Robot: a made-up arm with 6 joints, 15 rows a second.
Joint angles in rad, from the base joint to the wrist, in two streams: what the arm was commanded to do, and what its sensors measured. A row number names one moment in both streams.
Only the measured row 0 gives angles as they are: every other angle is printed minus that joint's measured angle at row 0.
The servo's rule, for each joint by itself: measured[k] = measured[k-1] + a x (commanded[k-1-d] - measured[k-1]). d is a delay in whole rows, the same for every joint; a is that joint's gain. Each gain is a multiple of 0.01, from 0.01 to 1. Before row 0 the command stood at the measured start. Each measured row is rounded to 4 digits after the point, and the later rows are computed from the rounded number. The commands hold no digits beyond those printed.
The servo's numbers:
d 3
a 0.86 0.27 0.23 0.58 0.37 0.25
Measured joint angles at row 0:
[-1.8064 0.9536 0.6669 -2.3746 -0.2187 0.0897]
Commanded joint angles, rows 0 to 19:
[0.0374 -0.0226 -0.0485 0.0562 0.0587 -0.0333]
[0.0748 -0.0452 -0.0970 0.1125 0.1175 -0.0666]
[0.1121 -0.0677 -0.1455 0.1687 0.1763 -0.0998]
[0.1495 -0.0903 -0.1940 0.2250 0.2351 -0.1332]
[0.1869 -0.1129 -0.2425 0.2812 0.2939 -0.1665]
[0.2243 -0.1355 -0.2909 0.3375 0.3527 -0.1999]
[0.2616 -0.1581 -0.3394 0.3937 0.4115 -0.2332]
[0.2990 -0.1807 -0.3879 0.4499 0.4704 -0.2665]
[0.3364 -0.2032 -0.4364 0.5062 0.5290 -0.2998]
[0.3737 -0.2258 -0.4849 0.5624 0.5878 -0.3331]
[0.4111 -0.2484 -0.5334 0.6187 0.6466 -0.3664]
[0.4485 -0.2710 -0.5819 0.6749 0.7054 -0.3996]
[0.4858 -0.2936 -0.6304 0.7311 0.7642 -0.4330]
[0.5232 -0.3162 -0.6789 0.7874 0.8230 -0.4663]
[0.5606 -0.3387 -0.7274 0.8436 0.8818 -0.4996]
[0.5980 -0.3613 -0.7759 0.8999 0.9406 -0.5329]
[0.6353 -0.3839 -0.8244 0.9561 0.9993 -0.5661]
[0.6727 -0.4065 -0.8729 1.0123 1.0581 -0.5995]
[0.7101 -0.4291 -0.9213 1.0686 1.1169 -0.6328]
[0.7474 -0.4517 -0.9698 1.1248 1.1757 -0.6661]
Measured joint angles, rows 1 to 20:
[0.0000 0.0000 0.0000 0.0000 0.0000 0.0000]
[0.0000 0.0000 0.0000 0.0000 0.0000 0.0000]
[0.0000 0.0000 0.0000 0.0000 0.0000 0.0000]
[0.0322 -0.0061 -0.0112 0.0326 0.0217 -0.0083]
[0.0688 -0.0167 -0.0309 0.0789 0.0571 -0.0229]
[0.1060 -0.0305 -0.0573 0.1310 0.1012 -0.0421]
[0.1434 -0.0466 -0.0887 0.1855 0.1507 -0.0649]
[0.1808 -0.0645 -0.1241 0.2410 0.2037 -0.0903]
[0.2182 -0.0837 -0.1625 0.2970 0.2588 -0.1177]
[0.2555 -0.1038 -0.2032 0.3531 0.3153 -0.1466]
[0.2929 -0.1246 -0.2457 0.4092 0.3727 -0.1766]
[0.3303 -0.1458 -0.2896 0.4655 0.4305 -0.2074]
[0.3676 -0.1674 -0.3345 0.5217 0.4887 -0.2388]
[0.4050 -0.1893 -0.3802 0.5780 0.5471 -0.2707]
[0.4424 -0.2114 -0.4266 0.6342 0.6057 -0.3029]
[0.4797 -0.2336 -0.4735 0.6904 0.6643 -0.3354]
[0.5171 -0.2559 -0.5207 0.7467 0.7230 -0.3681]
[0.5545 -0.2783 -0.5682 0.8029 0.7818 -0.4010]
[0.5919 -0.3007 -0.6160 0.8592 0.8406 -0.4340]
[0.6292 -0.3232 -0.6639 0.9154 0.8993 -0.4670]

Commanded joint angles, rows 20 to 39:
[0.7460 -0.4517 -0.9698 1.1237 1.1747 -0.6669]
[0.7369 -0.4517 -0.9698 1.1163 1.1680 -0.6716]
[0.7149 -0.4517 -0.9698 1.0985 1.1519 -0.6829]
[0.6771 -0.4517 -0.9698 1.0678 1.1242 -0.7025]
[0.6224 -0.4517 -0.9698 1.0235 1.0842 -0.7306]
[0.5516 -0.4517 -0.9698 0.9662 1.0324 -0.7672]
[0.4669 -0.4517 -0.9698 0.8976 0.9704 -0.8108]
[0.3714 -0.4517 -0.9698 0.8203 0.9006 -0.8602]
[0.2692 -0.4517 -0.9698 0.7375 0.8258 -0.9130]
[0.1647 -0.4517 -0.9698 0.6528 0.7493 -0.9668]
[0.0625 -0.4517 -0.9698 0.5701 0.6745 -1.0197]
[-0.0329 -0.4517 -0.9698 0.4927 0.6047 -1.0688]
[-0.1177 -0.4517 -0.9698 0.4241 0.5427 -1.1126]
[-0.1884 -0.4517 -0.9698 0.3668 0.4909 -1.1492]
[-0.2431 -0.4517 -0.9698 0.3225 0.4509 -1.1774]
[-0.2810 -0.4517 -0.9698 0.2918 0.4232 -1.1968]
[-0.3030 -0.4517 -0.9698 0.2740 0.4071 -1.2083]
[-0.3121 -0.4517 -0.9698 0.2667 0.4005 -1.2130]
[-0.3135 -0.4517 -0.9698 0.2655 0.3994 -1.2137]
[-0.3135 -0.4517 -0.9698 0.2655 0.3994 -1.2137]
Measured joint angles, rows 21 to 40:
[0.6666 -0.3457 -0.7120 0.9716 0.9581 -0.5001]
[0.7040 -0.3682 -0.7601 1.0279 1.0169 -0.5333]
[0.7413 -0.3907 -0.8083 1.0841 1.0757 -0.5665]
[0.7453 -0.4072 -0.8454 1.1071 1.1123 -0.5916]
[0.7381 -0.4192 -0.8740 1.1124 1.1329 -0.6116]
[0.7181 -0.4280 -0.8960 1.1043 1.1399 -0.6294]
[0.6828 -0.4344 -0.9130 1.0831 1.1341 -0.6477]
[0.6309 -0.4391 -0.9261 1.0485 1.1156 -0.6684]
[0.5627 -0.4425 -0.9362 1.0008 1.0848 -0.6931]
[0.4803 -0.4450 -0.9439 0.9409 1.0425 -0.7225]
[0.3866 -0.4468 -0.9499 0.8710 0.9900 -0.7569]
[0.2856 -0.4481 -0.9545 0.7936 0.9292 -0.7959]
[0.1816 -0.4491 -0.9580 0.7119 0.8626 -0.8386]
[0.0792 -0.4498 -0.9607 0.6297 0.7930 -0.8839]
[-0.0172 -0.4503 -0.9628 0.5502 0.7233 -0.9301]
[-0.1036 -0.4507 -0.9644 0.4771 0.6565 -0.9757]
[-0.1765 -0.4510 -0.9656 0.4131 0.5952 -1.0191]
[-0.2338 -0.4512 -0.9666 0.3606 0.5418 -1.0587]
[-0.2744 -0.4513 -0.9673 0.3207 0.4979 -1.0932]
[-0.2990 -0.4514 -0.9679 0.2936 0.4643 -1.1220]

